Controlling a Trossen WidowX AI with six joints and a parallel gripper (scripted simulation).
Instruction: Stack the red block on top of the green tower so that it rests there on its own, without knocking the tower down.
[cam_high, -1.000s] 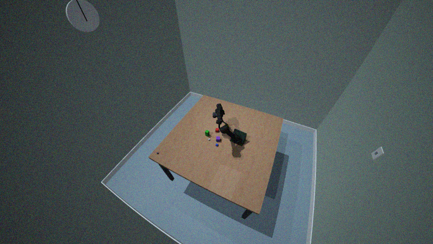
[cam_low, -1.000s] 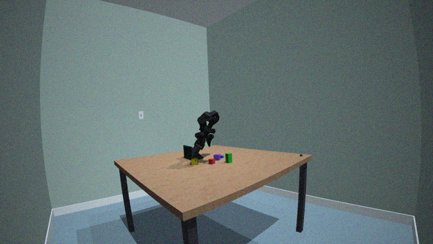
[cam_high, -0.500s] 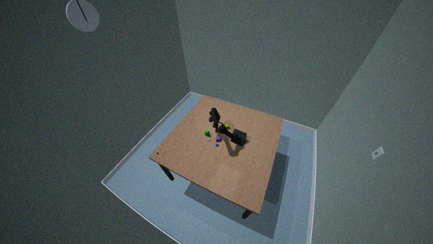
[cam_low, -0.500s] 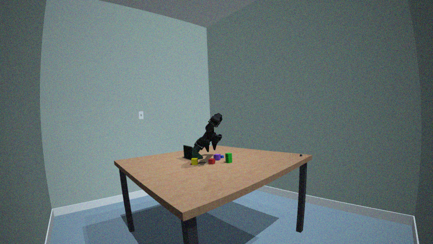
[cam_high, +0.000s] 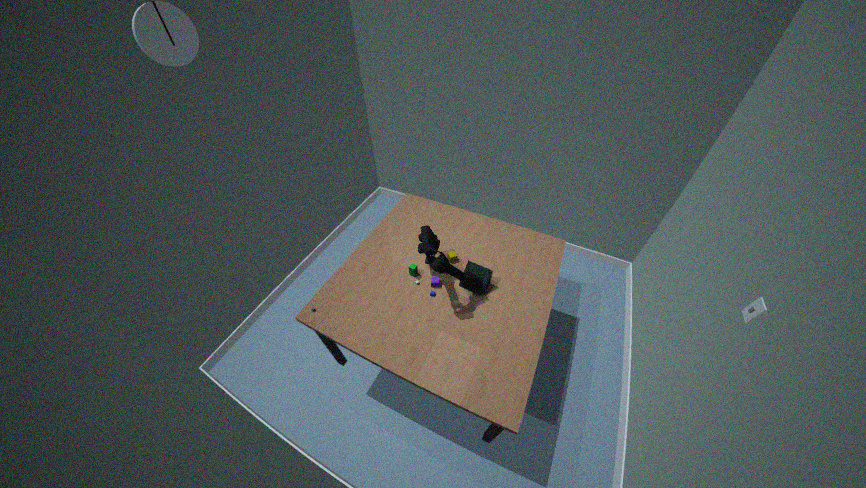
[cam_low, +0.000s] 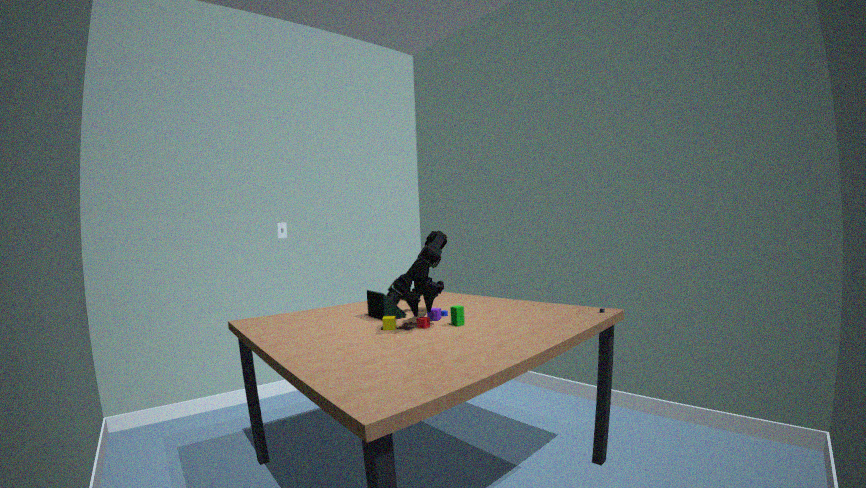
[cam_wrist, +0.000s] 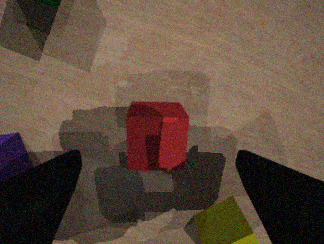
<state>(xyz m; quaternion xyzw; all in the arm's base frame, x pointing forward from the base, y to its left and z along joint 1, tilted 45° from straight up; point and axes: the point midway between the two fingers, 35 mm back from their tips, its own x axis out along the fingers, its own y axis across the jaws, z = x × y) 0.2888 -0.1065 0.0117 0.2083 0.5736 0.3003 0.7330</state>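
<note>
Now: gripper tip 30 mm above the red block. The rest, counted from my gripper tip: purple block 60 mm behind, 130 mm to the left, 30 mm below; then yellow block 100 mm behind, 100 mm to the right, 30 mm below; then white ball 40 mm ahead, 160 mm to the left, 40 mm below.
</note>
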